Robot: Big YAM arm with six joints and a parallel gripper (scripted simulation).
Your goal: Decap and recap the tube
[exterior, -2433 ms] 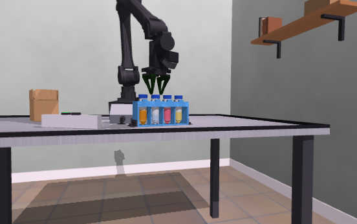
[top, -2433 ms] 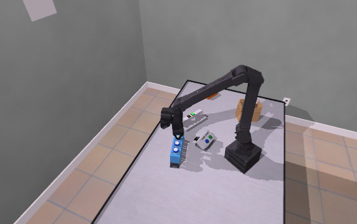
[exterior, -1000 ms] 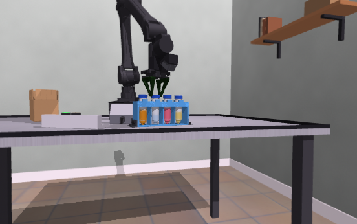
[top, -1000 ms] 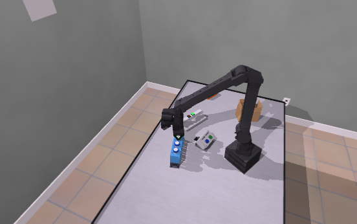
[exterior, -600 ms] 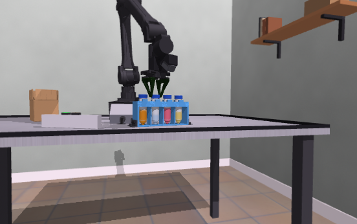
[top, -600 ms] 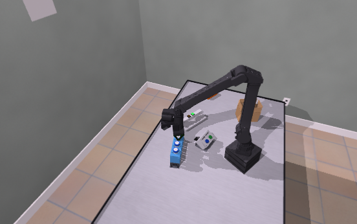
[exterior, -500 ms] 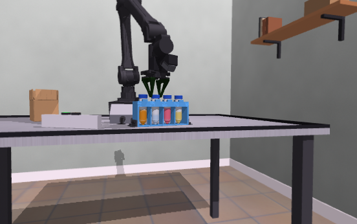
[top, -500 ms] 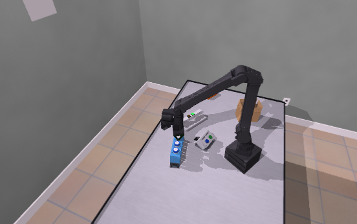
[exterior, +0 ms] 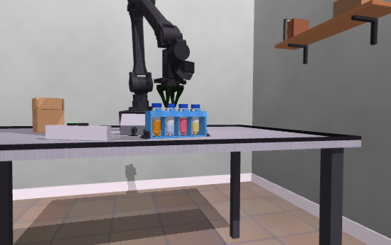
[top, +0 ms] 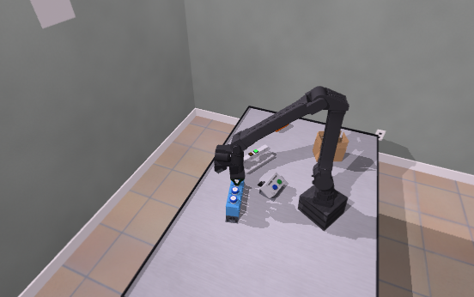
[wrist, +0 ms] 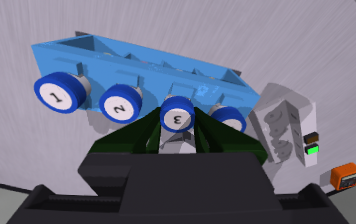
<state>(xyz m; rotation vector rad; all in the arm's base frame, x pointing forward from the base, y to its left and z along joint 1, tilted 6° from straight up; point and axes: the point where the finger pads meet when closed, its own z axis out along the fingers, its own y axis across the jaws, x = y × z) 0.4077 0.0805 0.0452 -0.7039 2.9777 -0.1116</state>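
The blue cycle key lies 180 mm behind my hand, 80 mm to the right of it and 50 mm below it. Also, from my hand: white key housing: 170 mm behind, 100 mm to the right, 60 mm below; then cardboard box: 490 mm to the right, 400 mm behind, 50 mm below; then green ready key: 190 mm behind, 120 mm to the right, 50 mm below.
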